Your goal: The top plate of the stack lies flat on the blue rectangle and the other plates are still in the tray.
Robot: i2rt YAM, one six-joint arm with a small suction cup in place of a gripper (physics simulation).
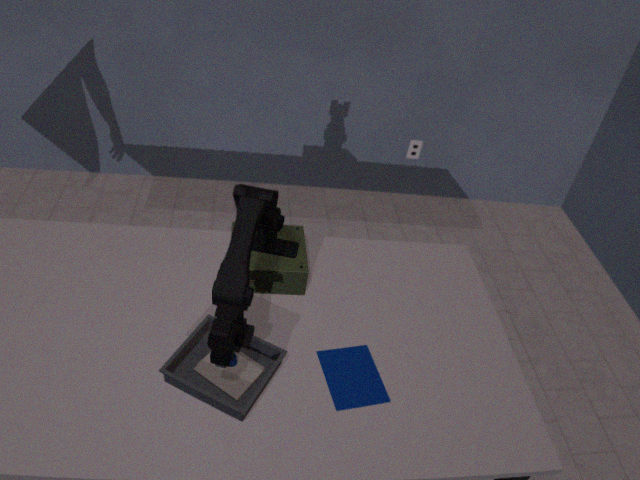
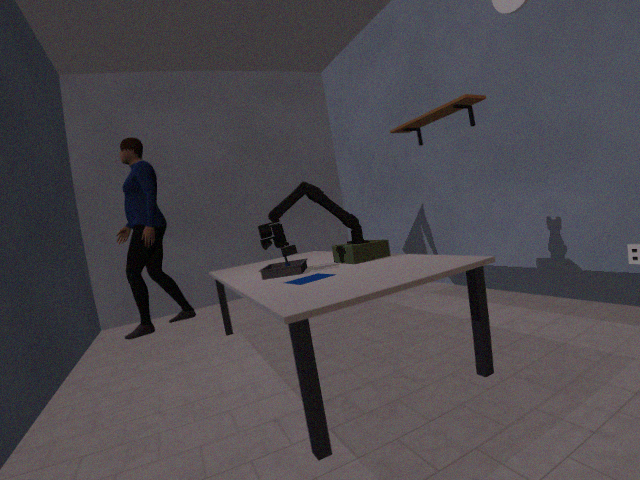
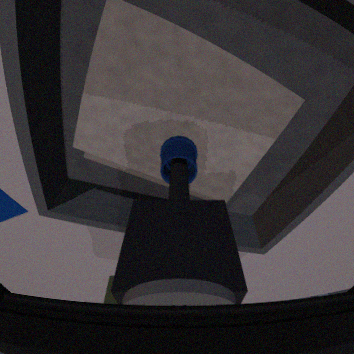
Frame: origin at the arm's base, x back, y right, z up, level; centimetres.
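Where they show: end effector, tool point: (image 1: 231, 364) (image 3: 178, 146); arm's base, origin of the base link: (image 1: 265, 245) (image 2: 357, 242).
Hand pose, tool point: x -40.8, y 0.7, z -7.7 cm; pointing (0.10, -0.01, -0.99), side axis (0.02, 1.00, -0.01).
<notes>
Each offset is from my tool point to the centre of the thing. "pt": to the spot under its first point. Level surfaces: height alone.
A grey tray {dx -1.8, dy +1.5, dz +0.8 cm} (image 1: 200, 395) (image 2: 283, 270) (image 3: 316, 70) stands on the white table {dz -1.7 cm} (image 1: 439, 310) and holds a stack of pale square plates. The top plate {dx -2.6, dy +0.3, dz +0.5 cm} (image 1: 234, 385) (image 3: 182, 81) lies flat in the tray. My suction cup (image 1: 230, 361) (image 3: 178, 158) (image 2: 287, 260) is blue, reaches down into the tray and sits on the top plate near its middle. The blue rectangle {pt dx +4.2, dy -32.2, dz -1.6 cm} (image 1: 352, 377) (image 2: 310, 278) (image 3: 8, 207) lies on the table to the right of the tray, with nothing on it. The lower plates are mostly hidden under the top one.
The arm's green base block (image 1: 289, 273) (image 2: 361, 251) stands behind the tray. A person (image 2: 142, 232) walks on the floor beyond the table's far side. A wooden shelf (image 2: 439, 112) hangs on the wall.
</notes>
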